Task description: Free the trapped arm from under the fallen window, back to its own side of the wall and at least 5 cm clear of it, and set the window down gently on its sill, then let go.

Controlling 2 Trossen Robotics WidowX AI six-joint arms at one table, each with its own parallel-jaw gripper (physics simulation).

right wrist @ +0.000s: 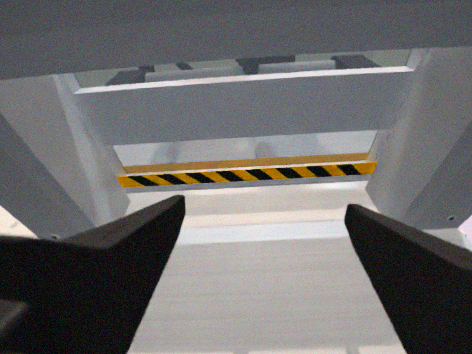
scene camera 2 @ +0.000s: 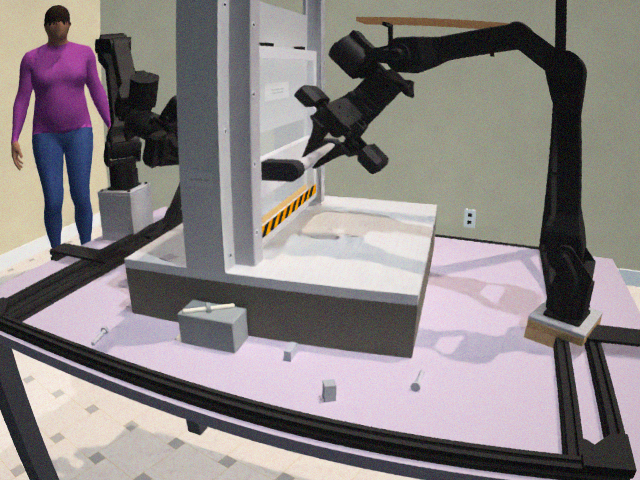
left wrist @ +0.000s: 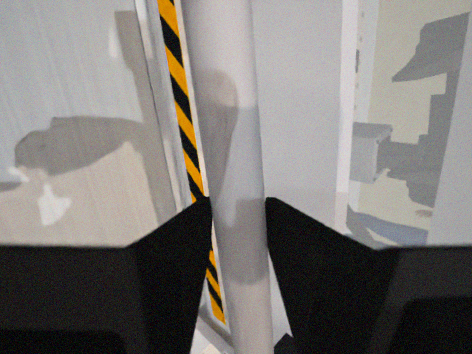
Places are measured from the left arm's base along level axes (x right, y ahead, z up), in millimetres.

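Pixels of known places: left gripper, fingertip midpoint: (right wrist: pixel 253 83) (left wrist: pixel 238 207); right gripper, fingertip midpoint: (right wrist: pixel 264 207) (left wrist: pixel 393 129); left arm's base, link origin: (scene camera 2: pixel 567 313); right arm's base, link origin: (scene camera 2: pixel 124 187).
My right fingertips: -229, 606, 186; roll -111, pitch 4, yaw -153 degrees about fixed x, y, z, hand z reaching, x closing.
Observation:
Ahead of a thing's pixels: the offset from my right fingertips to its top centre, as dx, dy, dz. "spot": to the spot under its first point.
The window @(spot: +66, -132, +186) (scene camera 2: pixel 286 53) is upright in the wall frame; its striped bottom edge @(spot: +78, -123, -95) (scene camera 2: pixel 289 210) (left wrist: pixel 174 55) (right wrist: pixel 250 174) is at or very close above the sill @(spot: +67, -109, -110) (right wrist: pixel 250 184). Whether they touch cannot be told. My left gripper (scene camera 2: pixel 316 156) (left wrist: pixel 238 207) is shut on the window's pale round handle bar @(spot: +43, -205, +11) (left wrist: pixel 225 40). My right gripper (right wrist: pixel 264 207) is open and empty, on the left-hand side of the wall in scene camera 2, where the post hides it. In the right wrist view the window is ahead of both fingertips, with pale surface between them.
The tall grey wall post (scene camera 2: pixel 201 155) stands on a thick platform (scene camera 2: pixel 330 276). A grey block (scene camera 2: pixel 211 328) with a pale rod stands in front. Small grey blocks @(-132, -439, -201) (scene camera 2: pixel 328 390) @(-101, -332, -209) (scene camera 2: pixel 289 351) and bolts @(-27, -498, -212) (scene camera 2: pixel 416 381) @(-306, -110, -212) (scene camera 2: pixel 100 335) lie on the table. A person (scene camera 2: pixel 62 93) stands at the back left.

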